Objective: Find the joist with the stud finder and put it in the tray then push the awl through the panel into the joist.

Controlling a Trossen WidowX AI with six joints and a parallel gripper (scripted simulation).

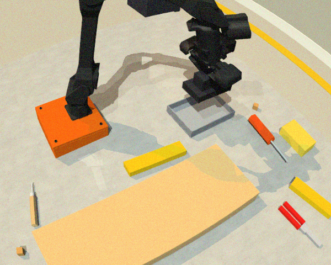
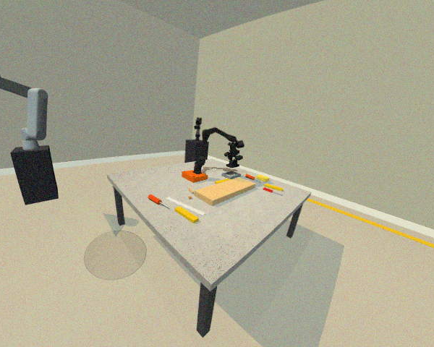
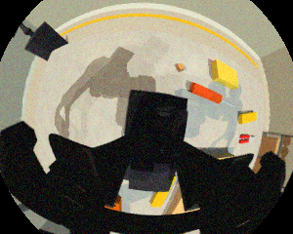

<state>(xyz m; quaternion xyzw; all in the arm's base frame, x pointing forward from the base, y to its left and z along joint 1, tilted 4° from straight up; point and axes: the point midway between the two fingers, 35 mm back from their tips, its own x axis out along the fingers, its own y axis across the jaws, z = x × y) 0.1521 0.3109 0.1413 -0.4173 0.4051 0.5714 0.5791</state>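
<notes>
Now: the grey tray 10 mm to the right of my gripper tip and 110 mm below it. The rest, counted from my gripper tip: stud finder 10 mm to the left, 20 mm above; then awl 30 mm ahead, 550 mm to the right, 120 mm below.
</notes>
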